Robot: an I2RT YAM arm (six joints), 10 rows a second.
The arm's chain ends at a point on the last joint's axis. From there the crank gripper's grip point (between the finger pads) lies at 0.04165 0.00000 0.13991 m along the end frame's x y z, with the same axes.
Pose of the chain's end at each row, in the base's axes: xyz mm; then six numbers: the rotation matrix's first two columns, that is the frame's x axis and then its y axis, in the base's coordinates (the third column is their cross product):
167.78, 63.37, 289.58, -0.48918, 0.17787, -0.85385, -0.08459, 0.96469, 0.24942
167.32, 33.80, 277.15, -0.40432, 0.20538, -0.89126, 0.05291, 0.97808, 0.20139
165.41, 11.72, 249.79, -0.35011, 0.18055, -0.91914, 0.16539, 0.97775, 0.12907
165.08, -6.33, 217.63, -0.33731, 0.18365, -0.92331, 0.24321, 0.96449, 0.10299
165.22, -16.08, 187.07, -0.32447, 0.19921, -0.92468, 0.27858, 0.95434, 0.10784
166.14, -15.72, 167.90, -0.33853, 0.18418, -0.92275, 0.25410, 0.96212, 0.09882
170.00, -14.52, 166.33, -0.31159, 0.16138, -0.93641, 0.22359, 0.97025, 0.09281
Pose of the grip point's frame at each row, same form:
268.86, 97.95, 190.10, -0.48918, 0.17787, -0.85385, -0.08459, 0.96469, 0.24942
278.23, 47.15, 183.18, -0.40432, 0.20538, -0.89126, 0.05291, 0.97808, 0.20139
279.82, 4.29, 159.44, -0.35011, 0.18055, -0.91914, 0.16539, 0.97775, 0.12907
278.27, -25.24, 127.41, -0.33731, 0.18365, -0.92331, 0.24321, 0.96449, 0.10299
278.18, -38.93, 97.47, -0.32447, 0.19921, -0.92468, 0.27858, 0.95434, 0.10784
278.80, -36.17, 77.35, -0.33853, 0.18418, -0.92275, 0.25410, 0.96212, 0.09882
286.23, -33.05, 79.98, -0.31159, 0.16138, -0.93641, 0.22359, 0.97025, 0.09281

